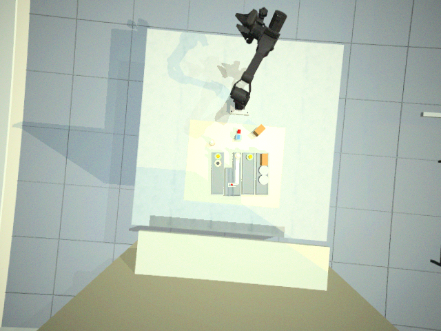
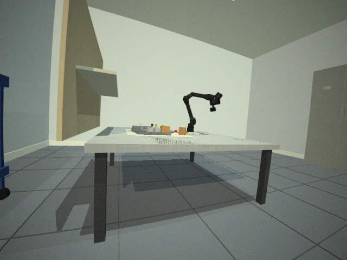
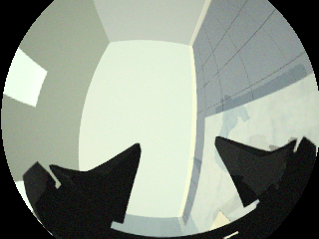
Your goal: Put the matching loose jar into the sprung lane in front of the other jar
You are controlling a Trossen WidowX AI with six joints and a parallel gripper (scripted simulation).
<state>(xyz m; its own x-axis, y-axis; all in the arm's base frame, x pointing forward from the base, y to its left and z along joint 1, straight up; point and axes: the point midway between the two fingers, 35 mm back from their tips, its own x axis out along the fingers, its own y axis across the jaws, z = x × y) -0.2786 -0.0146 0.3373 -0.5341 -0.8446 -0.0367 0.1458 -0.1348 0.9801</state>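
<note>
My gripper tip is now 66 cm short of the orange box, 32 cm above it and 19 cm to the right of it.
</note>
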